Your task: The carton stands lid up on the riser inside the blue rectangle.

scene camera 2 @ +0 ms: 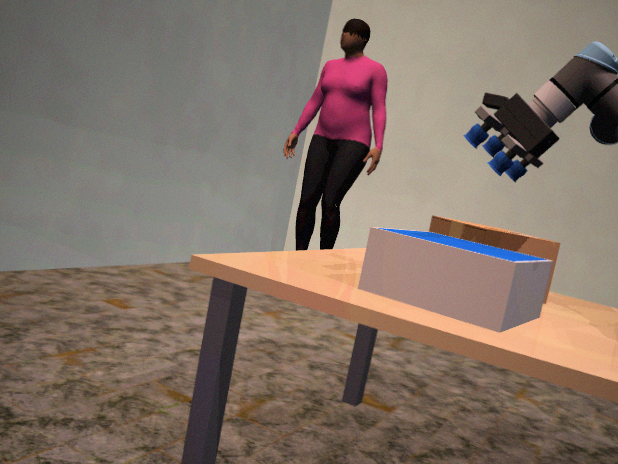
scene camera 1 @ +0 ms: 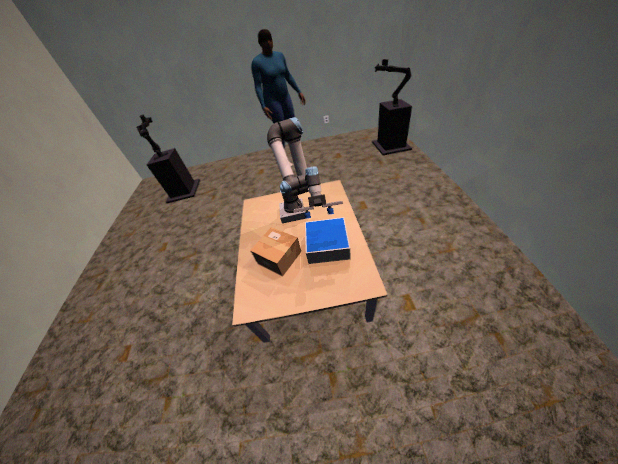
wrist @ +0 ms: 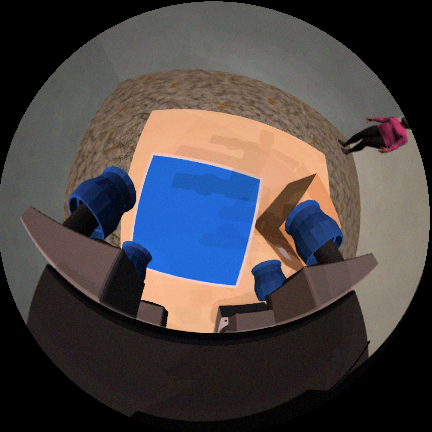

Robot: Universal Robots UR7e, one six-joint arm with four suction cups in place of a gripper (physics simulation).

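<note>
The brown carton (scene camera 1: 276,244) (scene camera 2: 542,248) (wrist: 289,201) rests on the table beside the riser, turned at an angle to it. Its upper face carries a white label and a tape strip; in scene camera 2 it is partly hidden behind the riser. The riser (scene camera 1: 328,255) (scene camera 2: 440,282) is a low block with pale or dark sides. The blue rectangle (scene camera 1: 326,233) (wrist: 200,220) covers its top, edged in white, with no carton on it. My gripper (scene camera 1: 319,212) (scene camera 2: 495,152) (wrist: 205,241) is tilted above the riser's arm-base side, its four blue cups touching nothing; it is open.
The wooden table (scene camera 1: 307,300) (scene camera 2: 300,277) (wrist: 200,125) carries the arm's base beyond the riser. A person in teal (scene camera 1: 272,75) stands behind the arm; a person in pink (scene camera 2: 350,100) (wrist: 392,135) stands beyond the table. Two dark pedestals (scene camera 1: 172,175) (scene camera 1: 394,127) with small arms stand on the floor.
</note>
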